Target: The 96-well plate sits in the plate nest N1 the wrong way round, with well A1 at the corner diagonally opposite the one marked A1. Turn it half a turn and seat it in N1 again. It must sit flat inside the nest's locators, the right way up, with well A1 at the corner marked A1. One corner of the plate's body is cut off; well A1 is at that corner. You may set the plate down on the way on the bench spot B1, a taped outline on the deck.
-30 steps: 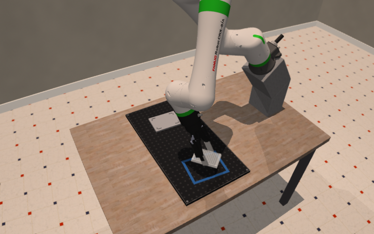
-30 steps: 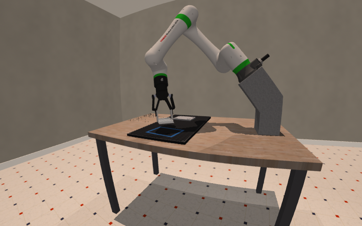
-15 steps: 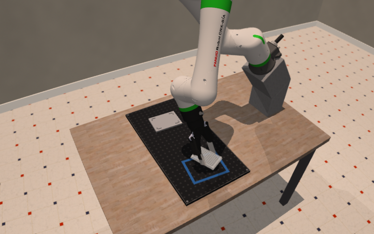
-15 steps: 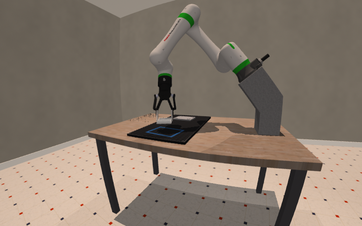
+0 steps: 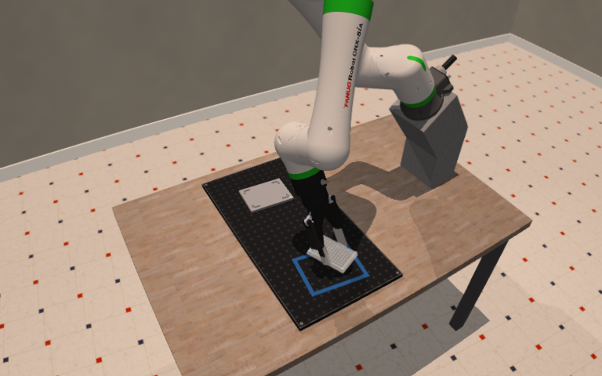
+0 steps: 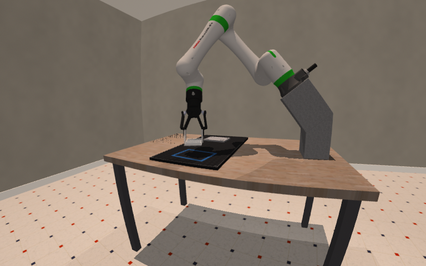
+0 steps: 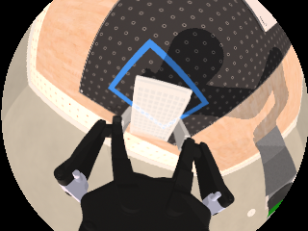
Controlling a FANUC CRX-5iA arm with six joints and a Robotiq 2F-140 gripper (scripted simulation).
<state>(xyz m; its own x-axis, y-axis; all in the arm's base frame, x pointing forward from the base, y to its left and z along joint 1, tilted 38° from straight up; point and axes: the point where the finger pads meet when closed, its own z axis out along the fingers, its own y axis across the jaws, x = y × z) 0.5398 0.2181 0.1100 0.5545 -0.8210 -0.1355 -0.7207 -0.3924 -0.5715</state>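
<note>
My hand is 3 cm above the white 96-well plate. From my hand the other things lie so: grey plate nest N1: 2 cm ahead, 39 cm to the right, 9 cm below.
</note>
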